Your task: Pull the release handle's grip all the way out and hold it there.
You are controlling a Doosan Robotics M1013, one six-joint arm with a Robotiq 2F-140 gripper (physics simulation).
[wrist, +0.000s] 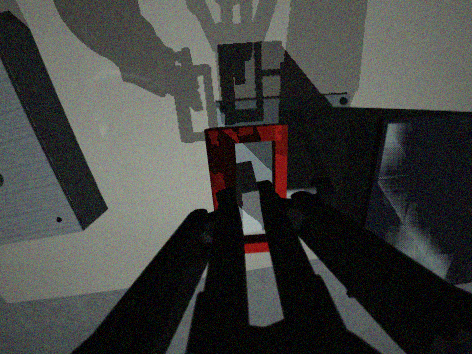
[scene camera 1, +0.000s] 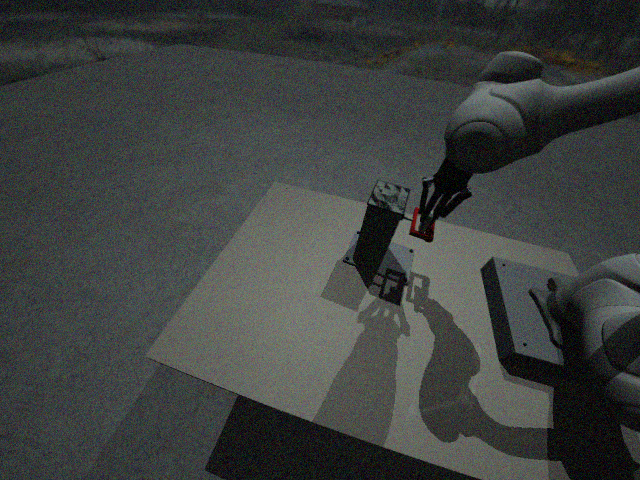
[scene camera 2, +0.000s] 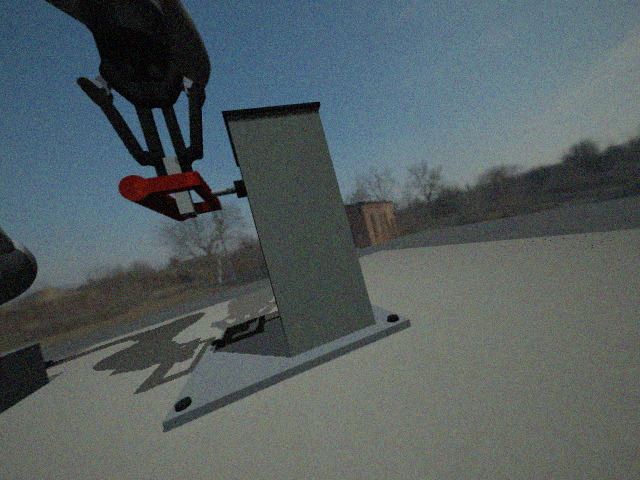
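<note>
The release handle's red grip [scene camera 1: 414,223] [scene camera 2: 135,188] [wrist: 281,165] is a rectangular loop beside the upper part of a grey post [scene camera 1: 374,237] [scene camera 2: 305,222] [wrist: 420,200]. A thin rod [scene camera 2: 223,192] joins it to the post, with a short stretch of rod showing between them. My gripper [scene camera 1: 424,228] [scene camera 2: 187,210] [wrist: 246,176] is shut with nothing between its fingers. It comes down from above, and its closed fingertips pass through the loop's opening. The wrist view does not clearly show whether the fingers touch the loop's bars.
The post stands on a bolted base plate [scene camera 1: 402,251] [scene camera 2: 232,369] on the pale table [scene camera 1: 258,310] [scene camera 2: 465,387]. A low grey box [scene camera 1: 522,304] [scene camera 2: 20,374] [wrist: 35,165] lies on the arm's side of the post, with part of the arm [scene camera 1: 610,330] over its edge.
</note>
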